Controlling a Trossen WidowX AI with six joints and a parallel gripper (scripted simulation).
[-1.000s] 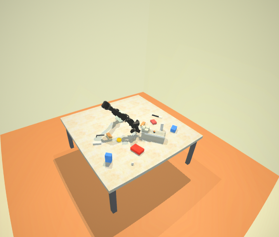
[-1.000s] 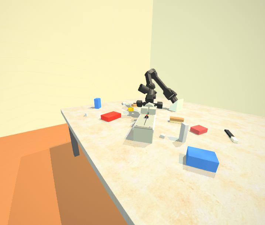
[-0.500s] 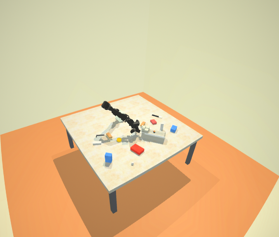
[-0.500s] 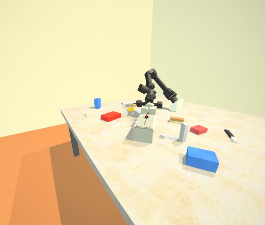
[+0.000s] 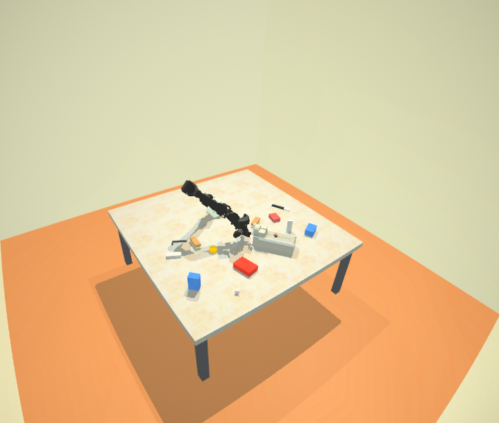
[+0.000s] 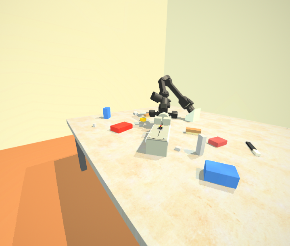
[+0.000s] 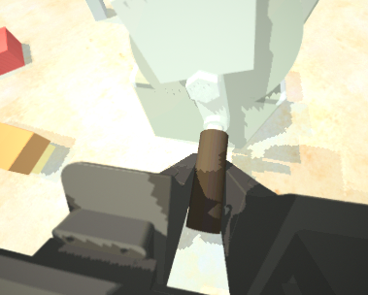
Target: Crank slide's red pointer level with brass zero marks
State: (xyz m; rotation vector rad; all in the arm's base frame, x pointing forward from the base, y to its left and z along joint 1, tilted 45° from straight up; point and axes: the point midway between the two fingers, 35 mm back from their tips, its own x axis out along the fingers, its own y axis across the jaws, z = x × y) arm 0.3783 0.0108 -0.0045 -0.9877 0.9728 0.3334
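Now: gripper tip 4 cm below the crank. The rest, counted from my gripper tip: brown crank handle (1 cm behind, 1 cm to the right, 2 cm above); red pointer (12 cm ahead, 11 cm to the left, 5 cm above); yellow disc (4 cm behind, 25 cm to the right, 3 cm below).
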